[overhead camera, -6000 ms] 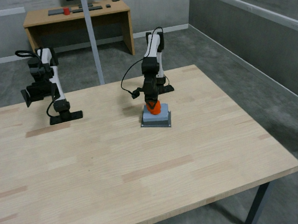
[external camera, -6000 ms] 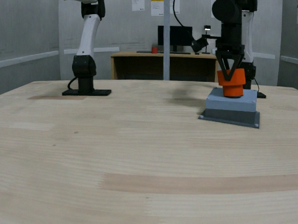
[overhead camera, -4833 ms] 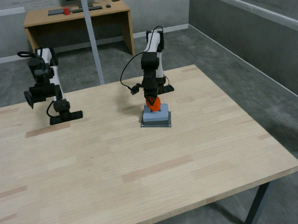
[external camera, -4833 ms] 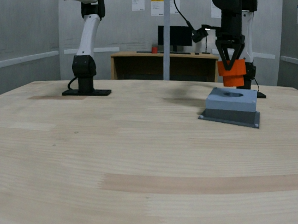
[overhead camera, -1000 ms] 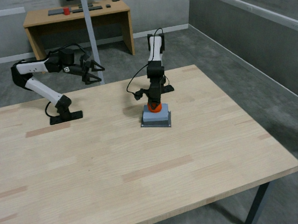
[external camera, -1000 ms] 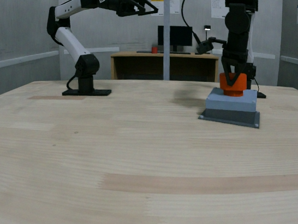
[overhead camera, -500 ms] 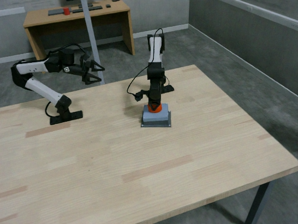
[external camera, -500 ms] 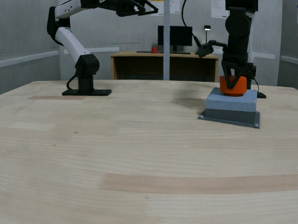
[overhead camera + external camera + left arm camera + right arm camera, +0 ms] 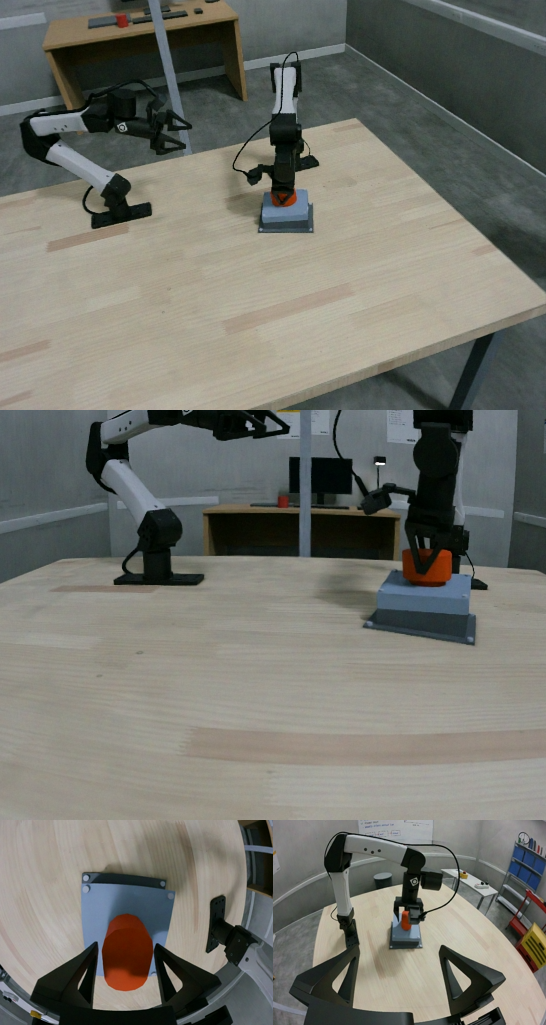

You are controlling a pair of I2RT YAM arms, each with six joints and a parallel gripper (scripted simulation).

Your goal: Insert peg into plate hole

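Note:
Now: the orange peg 10 mm to the left of my left hand and 20 mm below it. The rest, counted from my left hand: blue-grey plate 10 mm to the left, 50 mm below.

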